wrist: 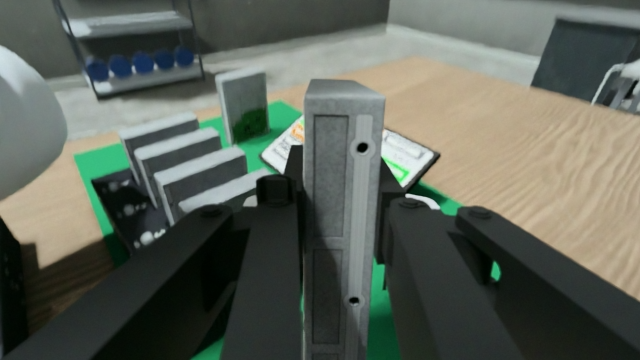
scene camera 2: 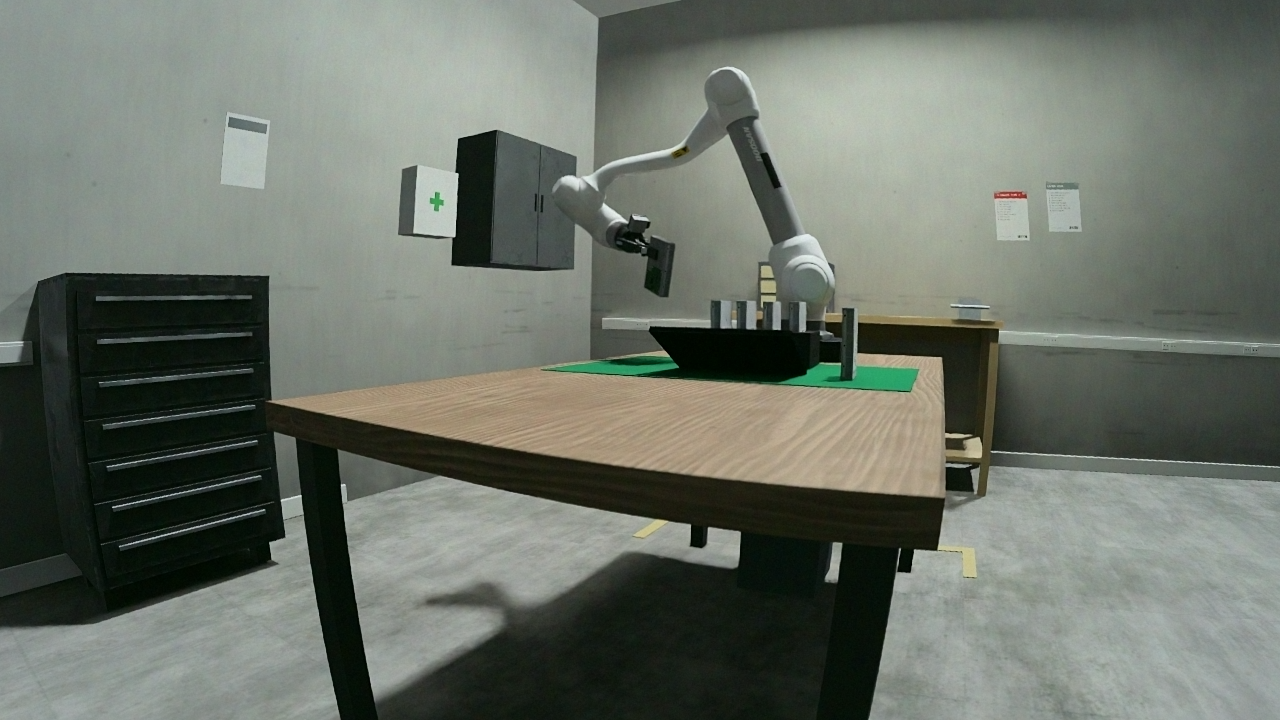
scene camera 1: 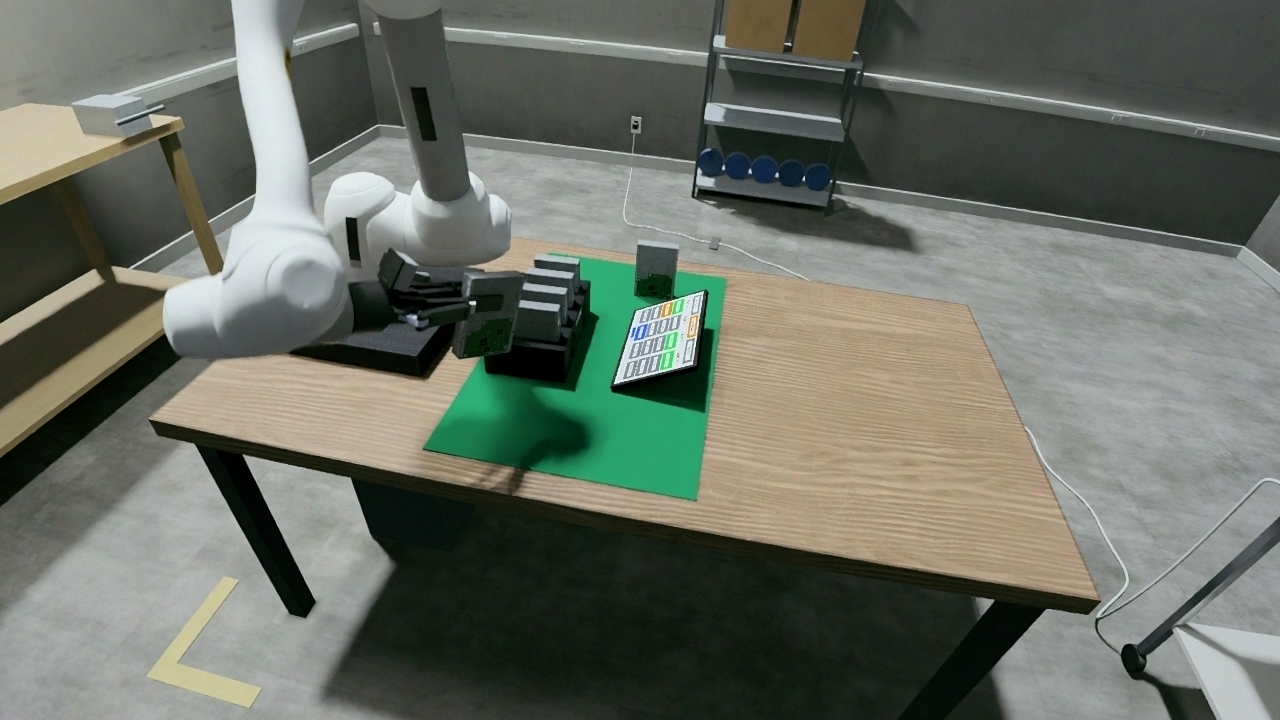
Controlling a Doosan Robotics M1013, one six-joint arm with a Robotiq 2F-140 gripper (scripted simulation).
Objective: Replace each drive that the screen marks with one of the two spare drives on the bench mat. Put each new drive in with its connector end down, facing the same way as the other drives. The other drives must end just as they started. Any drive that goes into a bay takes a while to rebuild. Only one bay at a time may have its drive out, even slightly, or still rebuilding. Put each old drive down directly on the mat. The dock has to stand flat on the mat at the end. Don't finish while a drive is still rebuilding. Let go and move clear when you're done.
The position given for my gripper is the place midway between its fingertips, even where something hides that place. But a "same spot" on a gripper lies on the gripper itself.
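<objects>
I find my gripper in scene camera 2 [662, 255], and it shows in scene camera 1 and in the wrist view as well. On my gripper, [scene camera 1: 424, 293] and [wrist: 292, 328] are one and the same spot.
</objects>
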